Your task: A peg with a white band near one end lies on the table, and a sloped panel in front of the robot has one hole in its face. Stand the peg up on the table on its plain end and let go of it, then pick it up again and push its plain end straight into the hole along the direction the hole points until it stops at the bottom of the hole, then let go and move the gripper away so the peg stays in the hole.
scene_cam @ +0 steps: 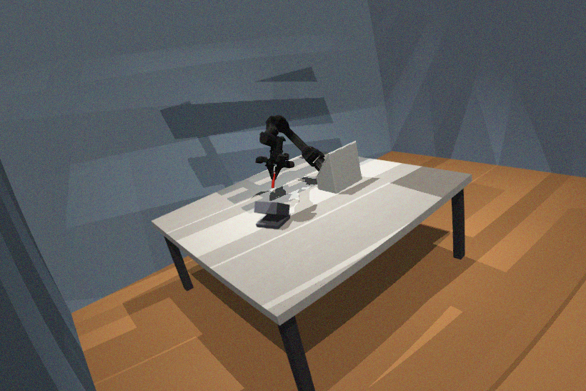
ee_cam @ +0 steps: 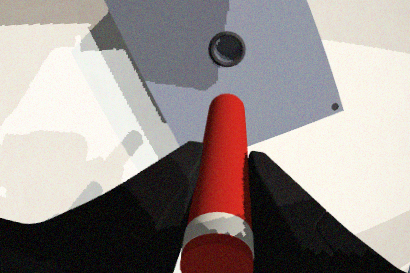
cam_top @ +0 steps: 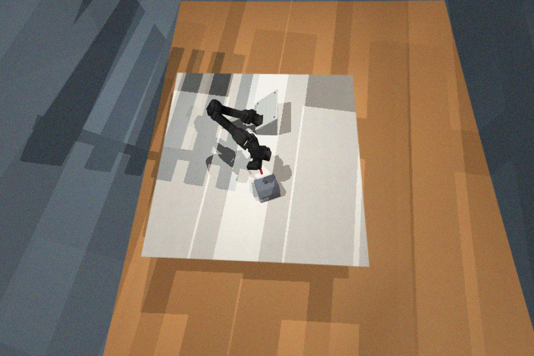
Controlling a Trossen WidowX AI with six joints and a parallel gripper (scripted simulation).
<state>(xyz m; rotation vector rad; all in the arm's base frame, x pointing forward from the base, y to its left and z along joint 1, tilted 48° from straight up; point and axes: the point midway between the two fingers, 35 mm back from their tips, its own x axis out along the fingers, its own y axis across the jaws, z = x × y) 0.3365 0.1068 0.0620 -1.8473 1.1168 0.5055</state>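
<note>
The grey sloped panel lies 12 cm below my gripper tip, 7 cm ahead of it and 4 cm to the left of it. Round my gripper tip: red peg 1 cm behind, 1 cm above.
</note>
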